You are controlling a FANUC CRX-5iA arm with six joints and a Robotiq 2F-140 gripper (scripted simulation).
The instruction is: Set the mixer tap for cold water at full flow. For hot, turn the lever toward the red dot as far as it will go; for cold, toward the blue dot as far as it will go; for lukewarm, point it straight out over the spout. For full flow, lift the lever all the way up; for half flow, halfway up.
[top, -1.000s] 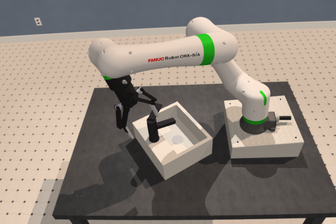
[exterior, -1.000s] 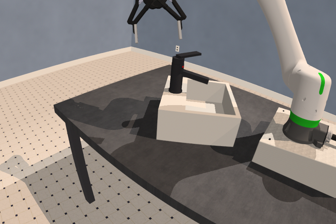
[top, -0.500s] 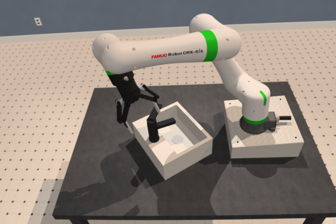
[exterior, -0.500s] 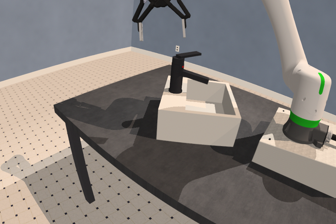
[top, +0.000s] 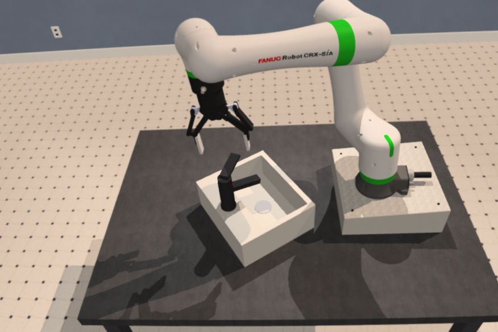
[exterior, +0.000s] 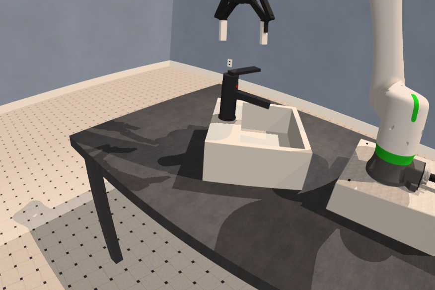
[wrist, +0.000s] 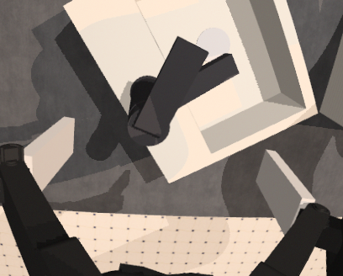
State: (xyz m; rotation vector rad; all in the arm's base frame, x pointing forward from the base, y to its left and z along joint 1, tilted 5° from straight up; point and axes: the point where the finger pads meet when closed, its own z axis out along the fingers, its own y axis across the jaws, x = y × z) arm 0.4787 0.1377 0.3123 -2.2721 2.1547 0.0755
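The lever lies 100 mm below my hand and 20 mm to the right of it. Round my hand: white basin: 340 mm below, 80 mm behind, 50 mm to the right; black mixer tap: 150 mm below.
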